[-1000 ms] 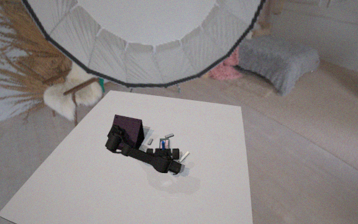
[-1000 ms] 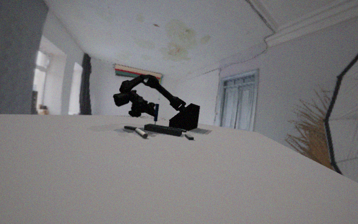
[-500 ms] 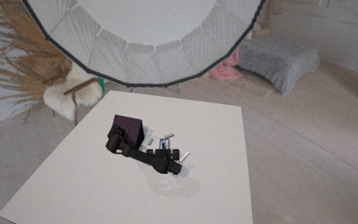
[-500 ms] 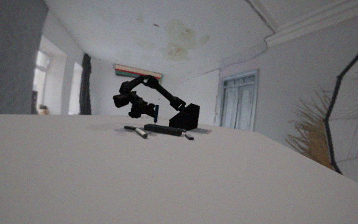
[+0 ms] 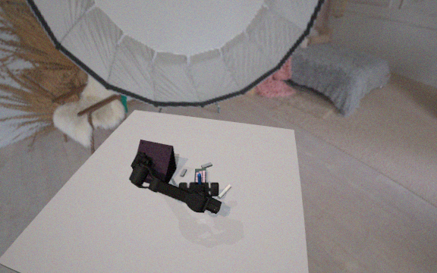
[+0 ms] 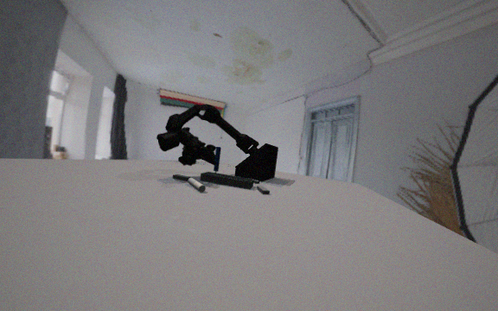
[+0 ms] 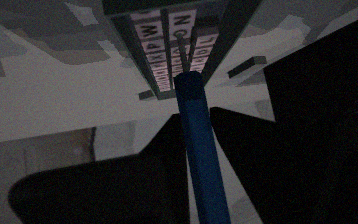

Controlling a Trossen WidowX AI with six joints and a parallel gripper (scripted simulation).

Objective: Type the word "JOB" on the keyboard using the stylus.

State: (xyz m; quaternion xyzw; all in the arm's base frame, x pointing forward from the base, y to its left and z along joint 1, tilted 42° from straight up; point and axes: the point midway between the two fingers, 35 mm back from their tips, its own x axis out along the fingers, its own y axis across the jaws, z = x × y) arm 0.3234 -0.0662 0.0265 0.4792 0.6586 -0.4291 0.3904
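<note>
My gripper tip is now 120 mm short of the white cylinder, 60 mm above it and 20 mm to the right of it. Also, from my gripper tip: blue stylus: 10 mm below; then grey block: 130 mm behind, 100 mm to the left, 60 mm below.
</note>
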